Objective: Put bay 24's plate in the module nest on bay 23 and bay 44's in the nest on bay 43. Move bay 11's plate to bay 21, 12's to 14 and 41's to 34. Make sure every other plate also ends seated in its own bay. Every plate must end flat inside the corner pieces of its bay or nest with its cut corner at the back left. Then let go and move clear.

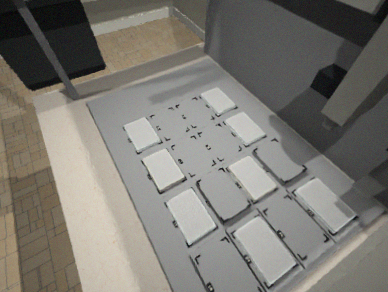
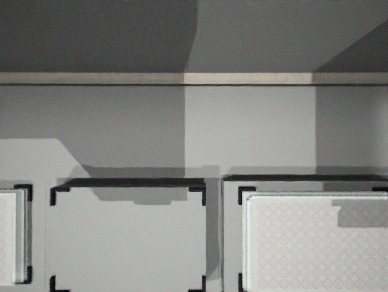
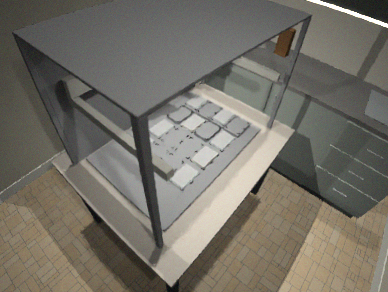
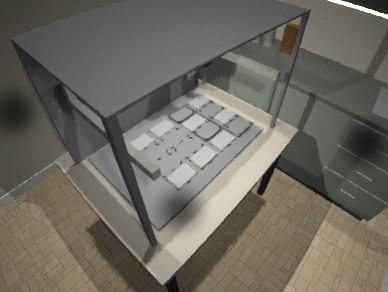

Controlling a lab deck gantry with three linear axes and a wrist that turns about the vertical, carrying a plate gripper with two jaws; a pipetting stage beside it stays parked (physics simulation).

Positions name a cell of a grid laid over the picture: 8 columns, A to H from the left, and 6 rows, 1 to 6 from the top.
Scene:
A tall plate (image 1: D4) is 0.67 m from the lens. A bay 23 (image 1: E5) is 0.62 m from the lens. A back wall (image 1: F2) is 0.82 m from the lens. The marked spots on the back wall and the bay 23 are 0.49 m apart.

